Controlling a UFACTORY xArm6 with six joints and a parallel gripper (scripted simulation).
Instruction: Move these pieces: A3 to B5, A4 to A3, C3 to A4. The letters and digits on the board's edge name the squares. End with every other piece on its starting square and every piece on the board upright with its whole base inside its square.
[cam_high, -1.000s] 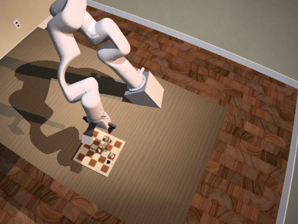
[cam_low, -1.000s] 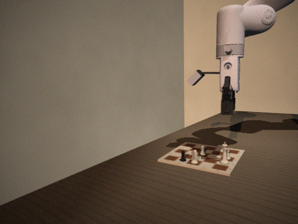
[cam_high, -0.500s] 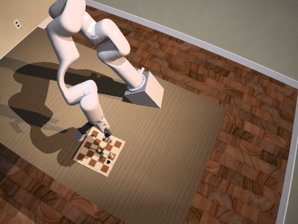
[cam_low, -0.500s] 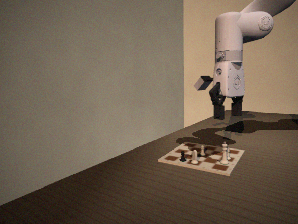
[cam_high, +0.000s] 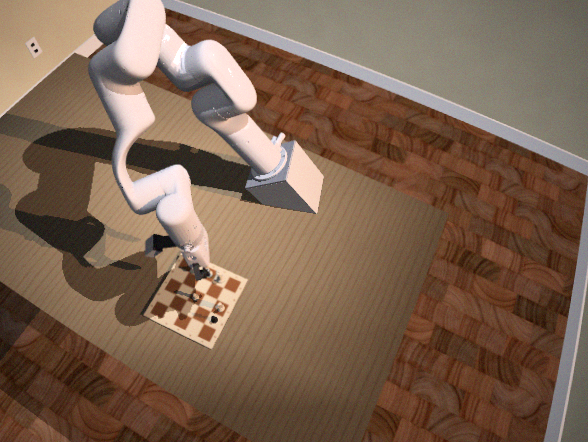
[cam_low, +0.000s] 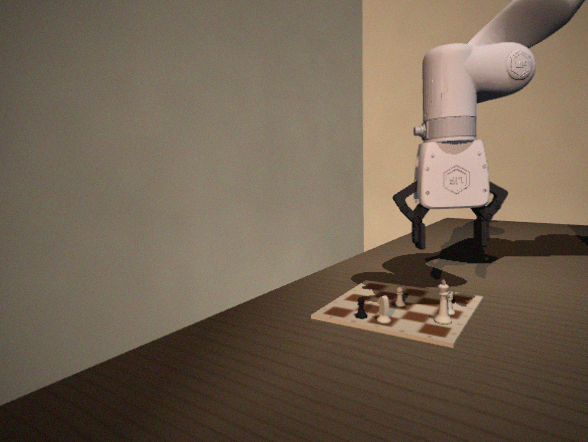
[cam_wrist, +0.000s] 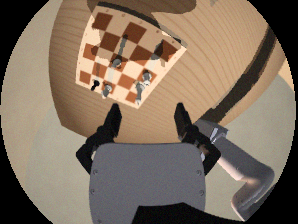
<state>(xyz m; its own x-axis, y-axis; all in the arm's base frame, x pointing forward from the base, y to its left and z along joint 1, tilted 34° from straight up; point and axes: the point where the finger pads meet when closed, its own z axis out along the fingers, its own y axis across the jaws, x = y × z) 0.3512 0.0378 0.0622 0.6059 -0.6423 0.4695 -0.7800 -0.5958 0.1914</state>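
Now: the white king 4 cm to the left of my hand and 8 cm below it. Round my hand: white pawn: 8 cm ahead, 1 cm to the left, 10 cm below; then chessboard: 8 cm ahead, 1 cm to the left, 12 cm below; then white rook: 10 cm below.
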